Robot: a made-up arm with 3 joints. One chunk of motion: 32 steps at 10 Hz.
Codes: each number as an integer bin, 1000 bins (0 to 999) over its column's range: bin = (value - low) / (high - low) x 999, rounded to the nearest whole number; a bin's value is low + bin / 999 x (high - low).
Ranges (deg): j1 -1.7..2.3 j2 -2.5..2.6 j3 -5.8..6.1
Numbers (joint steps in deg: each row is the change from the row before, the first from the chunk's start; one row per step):
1: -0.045 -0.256 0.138
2: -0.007 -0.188 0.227
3: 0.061 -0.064 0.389
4: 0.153 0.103 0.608
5: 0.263 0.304 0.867
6: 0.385 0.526 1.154
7: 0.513 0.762 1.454
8: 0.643 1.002 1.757
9: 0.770 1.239 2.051
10: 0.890 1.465 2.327
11: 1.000 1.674 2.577
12: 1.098 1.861 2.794
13: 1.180 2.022 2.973
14: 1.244 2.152 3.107
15: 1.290 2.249 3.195
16: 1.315 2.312 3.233
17: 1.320 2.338 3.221
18: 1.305 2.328 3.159
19: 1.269 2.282 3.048
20: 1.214 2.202 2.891
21: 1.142 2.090 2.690
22: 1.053 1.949 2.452
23: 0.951 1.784 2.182
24: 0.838 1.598 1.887
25: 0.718 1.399 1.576
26: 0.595 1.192 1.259
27: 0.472 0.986 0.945
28: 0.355 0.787 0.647
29: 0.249 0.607 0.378
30: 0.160 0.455 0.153
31: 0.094 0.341 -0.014
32: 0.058 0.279 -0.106
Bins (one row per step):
1: 413 440 498
2: 423 453 506
3: 440 477 520
4: 463 510 538
5: 490 549 560
6: 521 593 584
7: 553 639 609
8: 585 686 634
9: 617 732 659
10: 647 777 682
11: 674 818 703
12: 699 854 721
13: 719 886 736
14: 735 911 748
15: 747 930 755
16: 753 943 758
17: 754 948 757
18: 750 946 752
19: 742 937 743
20: 728 921 730
21: 710 899 713
22: 688 871 693
23: 662 839 670
24: 634 803 645
25: 604 764 619
26: 573 723 593
27: 542 683 566
28: 513 644 541
29: 487 609 519
30: 465 579 500
31: 448 557 486
32: 439 544 478

